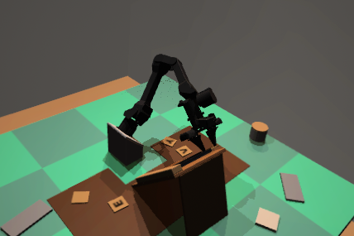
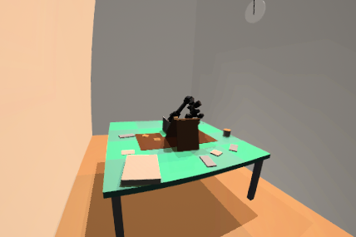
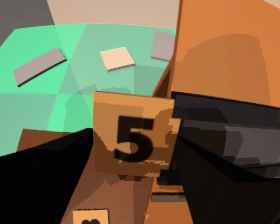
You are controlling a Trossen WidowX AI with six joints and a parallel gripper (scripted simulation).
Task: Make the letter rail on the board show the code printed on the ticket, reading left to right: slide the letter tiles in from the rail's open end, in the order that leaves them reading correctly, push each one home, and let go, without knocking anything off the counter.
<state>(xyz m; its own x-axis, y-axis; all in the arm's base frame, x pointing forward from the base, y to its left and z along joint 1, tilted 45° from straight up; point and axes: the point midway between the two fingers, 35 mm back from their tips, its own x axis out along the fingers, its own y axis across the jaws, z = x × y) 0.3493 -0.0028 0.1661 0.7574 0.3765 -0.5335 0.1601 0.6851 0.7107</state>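
The white ticket is 13 cm to the right of my gripper tip, 9 cm behind it and 8 cm below it. Also, from my gripper tip: large beige slab: 60 cm to the right, 28 cm ahead, 16 cm below; then mat: 18 cm below, 18 cm behind, 13 cm to the right.
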